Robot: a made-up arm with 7 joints.
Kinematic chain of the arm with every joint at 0, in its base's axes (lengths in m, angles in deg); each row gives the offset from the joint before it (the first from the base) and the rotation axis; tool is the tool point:
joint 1: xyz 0 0 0 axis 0 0.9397 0.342
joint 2: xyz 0 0 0 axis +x
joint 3: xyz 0 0 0 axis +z
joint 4: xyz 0.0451 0 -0.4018 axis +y
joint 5: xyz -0.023 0 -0.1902 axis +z
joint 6: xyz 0 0 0 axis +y
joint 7: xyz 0 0 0 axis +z
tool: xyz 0 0 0
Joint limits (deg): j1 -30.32..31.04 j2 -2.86..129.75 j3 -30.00..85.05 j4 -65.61..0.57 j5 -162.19..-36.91 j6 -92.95..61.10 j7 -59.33..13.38
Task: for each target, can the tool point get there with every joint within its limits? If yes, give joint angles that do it. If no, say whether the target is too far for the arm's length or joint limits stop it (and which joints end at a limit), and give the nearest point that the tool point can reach.
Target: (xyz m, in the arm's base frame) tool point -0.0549 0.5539 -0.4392
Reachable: no: too far | nearest point -0.0461 0.4655 -0.3691 | short by 0.113 m
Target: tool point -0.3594 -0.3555 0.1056
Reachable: no: joint limits stop it (at a limit: joint 1, joint 2, joint 3, joint 4) | nearest point -0.2642 -0.0630 -0.5262 | short by 0.703 m
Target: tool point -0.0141 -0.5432 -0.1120
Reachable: no: joint limits stop it (at a limit: joint 1, joint 2, joint 3, joint 4) | nearest point 0.3688 -0.1802 -0.3555 | short by 0.581 m
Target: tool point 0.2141 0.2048 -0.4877
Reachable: yes | joints -4.71 18.78 12.35 -49.20 -88.98 -79.69 -2.00
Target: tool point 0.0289 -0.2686 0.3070
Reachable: no: joint limits stop it (at a limit: joint 2, joint 3, joint 4) | nearest point 0.0277 0.2526 0.4799 | short by 0.549 m
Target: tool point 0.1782 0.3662 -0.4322
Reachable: yes | joints -10.08 34.00 34.33 -23.51 -122.87 -26.45 -14.45
